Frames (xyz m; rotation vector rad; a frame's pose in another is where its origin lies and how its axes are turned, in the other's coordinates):
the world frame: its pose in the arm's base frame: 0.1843 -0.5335 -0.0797 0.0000 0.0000 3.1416
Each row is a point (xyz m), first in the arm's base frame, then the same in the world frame.
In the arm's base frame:
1: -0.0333 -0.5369 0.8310
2: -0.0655 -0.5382 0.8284
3: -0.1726 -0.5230 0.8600
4: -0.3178 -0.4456 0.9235
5: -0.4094 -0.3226 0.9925
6: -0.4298 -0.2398 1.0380
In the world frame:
1: 0.2176 0.0034 0.9107
2: 0.2498 0.0047 0.9081
3: 0.3569 -0.0105 0.9397
4: 0.5021 -0.0879 1.0032
5: 0.5937 -0.2109 1.0722
6: 0.6141 -0.2937 1.1177

